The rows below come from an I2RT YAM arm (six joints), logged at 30 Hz.
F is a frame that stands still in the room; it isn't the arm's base.
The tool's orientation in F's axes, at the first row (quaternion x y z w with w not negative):
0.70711, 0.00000, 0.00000, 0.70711
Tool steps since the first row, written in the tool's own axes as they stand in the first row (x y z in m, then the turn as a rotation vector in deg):
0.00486, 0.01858, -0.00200, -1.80, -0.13, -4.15
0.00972, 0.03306, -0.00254, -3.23, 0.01, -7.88
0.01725, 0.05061, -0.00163, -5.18, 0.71, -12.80
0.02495, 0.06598, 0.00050, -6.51, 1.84, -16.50
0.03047, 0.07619, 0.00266, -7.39, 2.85, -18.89
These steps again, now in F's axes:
0.00486, 0.00200, 0.01858, -1.80, 4.15, -0.13
0.00972, 0.00254, 0.03306, -3.23, 7.88, 0.01
0.01725, 0.00163, 0.05061, -5.18, 12.80, 0.71
0.02495, -0.00050, 0.06598, -6.51, 16.50, 1.84
0.03047, -0.00266, 0.07619, -7.39, 18.89, 2.85

